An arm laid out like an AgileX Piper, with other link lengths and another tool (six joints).
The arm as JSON. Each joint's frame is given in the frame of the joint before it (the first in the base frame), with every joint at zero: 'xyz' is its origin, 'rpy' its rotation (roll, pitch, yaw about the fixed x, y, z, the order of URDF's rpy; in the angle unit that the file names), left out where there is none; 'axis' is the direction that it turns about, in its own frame. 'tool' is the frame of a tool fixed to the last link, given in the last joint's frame.
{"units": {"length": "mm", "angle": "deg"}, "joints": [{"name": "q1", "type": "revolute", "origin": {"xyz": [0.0, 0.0, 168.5], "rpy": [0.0, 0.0, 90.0]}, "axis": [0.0, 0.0, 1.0]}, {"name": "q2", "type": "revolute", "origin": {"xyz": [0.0, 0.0, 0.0], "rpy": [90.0, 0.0, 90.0]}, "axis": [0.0, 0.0, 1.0]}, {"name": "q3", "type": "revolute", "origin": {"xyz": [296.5, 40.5, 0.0]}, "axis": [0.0, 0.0, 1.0]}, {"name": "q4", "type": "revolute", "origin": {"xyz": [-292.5, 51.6, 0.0], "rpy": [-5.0, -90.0, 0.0]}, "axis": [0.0, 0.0, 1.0]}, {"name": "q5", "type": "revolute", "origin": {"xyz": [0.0, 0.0, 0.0], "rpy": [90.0, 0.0, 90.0]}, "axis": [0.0, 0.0, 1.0]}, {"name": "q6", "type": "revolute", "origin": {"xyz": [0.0, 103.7, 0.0], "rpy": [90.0, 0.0, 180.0]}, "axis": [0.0, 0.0, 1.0]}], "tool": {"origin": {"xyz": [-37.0, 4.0, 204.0], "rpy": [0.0, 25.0, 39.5]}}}
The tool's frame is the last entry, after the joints.
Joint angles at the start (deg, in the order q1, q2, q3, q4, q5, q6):
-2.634 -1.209 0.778 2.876 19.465 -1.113
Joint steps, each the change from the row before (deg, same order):
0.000 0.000 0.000 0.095 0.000 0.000
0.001 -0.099 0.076 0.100 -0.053 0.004
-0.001 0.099 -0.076 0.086 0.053 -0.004
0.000 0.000 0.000 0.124 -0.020 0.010
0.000 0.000 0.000 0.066 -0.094 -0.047
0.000 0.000 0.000 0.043 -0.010 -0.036
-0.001 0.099 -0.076 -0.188 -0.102 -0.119
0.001 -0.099 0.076 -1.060 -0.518 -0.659
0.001 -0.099 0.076 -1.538 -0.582 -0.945
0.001 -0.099 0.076 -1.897 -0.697 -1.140
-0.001 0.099 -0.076 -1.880 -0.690 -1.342
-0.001 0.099 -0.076 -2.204 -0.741 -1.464
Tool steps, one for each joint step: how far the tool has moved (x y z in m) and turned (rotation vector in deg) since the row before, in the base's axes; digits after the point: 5 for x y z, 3 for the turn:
0.00000 0.00011 0.00001 0.094 -0.004 0.009
-0.00003 0.00011 0.00003 0.100 -0.081 0.007
0.00003 0.00011 0.00000 0.085 0.072 0.011
0.00002 0.00013 0.00013 0.132 -0.026 0.008
0.00006 0.00008 0.00051 0.016 -0.096 0.012
0.00001 0.00007 0.00006 0.007 -0.011 0.012
0.00013 -0.00018 0.00079 -0.306 -0.067 0.004
0.00022 -0.00091 0.00232 -1.717 -0.472 0.031
0.00021 -0.00114 0.00259 -2.476 -0.499 0.054
0.00023 -0.00121 0.00316 -3.032 -0.579 0.068
0.00033 -0.00086 0.00363 -3.215 -0.504 0.117
0.00031 -0.00083 0.00384 -3.664 -0.517 0.122

